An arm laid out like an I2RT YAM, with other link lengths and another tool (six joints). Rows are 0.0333 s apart.
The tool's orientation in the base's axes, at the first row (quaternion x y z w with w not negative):
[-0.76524 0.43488 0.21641 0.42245]
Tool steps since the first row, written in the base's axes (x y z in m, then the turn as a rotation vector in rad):
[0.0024 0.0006 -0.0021 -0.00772 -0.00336 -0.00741]
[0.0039 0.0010 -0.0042 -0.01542 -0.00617 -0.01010]
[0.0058 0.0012 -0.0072 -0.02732 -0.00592 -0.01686]
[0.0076 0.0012 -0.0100 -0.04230 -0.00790 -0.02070]
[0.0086 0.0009 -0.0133 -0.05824 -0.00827 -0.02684]
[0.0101 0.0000 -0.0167 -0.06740 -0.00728 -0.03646]
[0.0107 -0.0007 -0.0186 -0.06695 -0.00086 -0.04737]
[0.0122 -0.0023 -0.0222 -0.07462 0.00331 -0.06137]
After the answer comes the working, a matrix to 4 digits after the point.
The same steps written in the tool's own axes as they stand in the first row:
[0.0024 -0.0012 0.0017 0.00272 0.01084 0.00099]
[0.0045 -0.0016 0.0033 0.00189 0.01935 -0.00016]
[0.0075 -0.0019 0.0052 0.00021 0.03247 0.00333]
[0.0104 -0.0022 0.0068 -0.00406 0.04747 0.00325]
[0.0134 -0.0014 0.0084 -0.00801 0.06390 0.00573]
[0.0170 -0.0009 0.0095 -0.00661 0.07582 0.01151]
[0.0190 -0.0004 0.0100 -0.00185 0.07874 0.02288]
[0.0231 0.0004 0.0107 0.00187 0.09056 0.03378]

The tool's axes in the first row as the columns of a matrix, in the base's axes (rounded; the answer above uses it unrounded):
[0.5281 -0.8484 0.0362]
[-0.4827 -0.2648 0.8348]
[-0.6986 -0.4583 -0.5494]

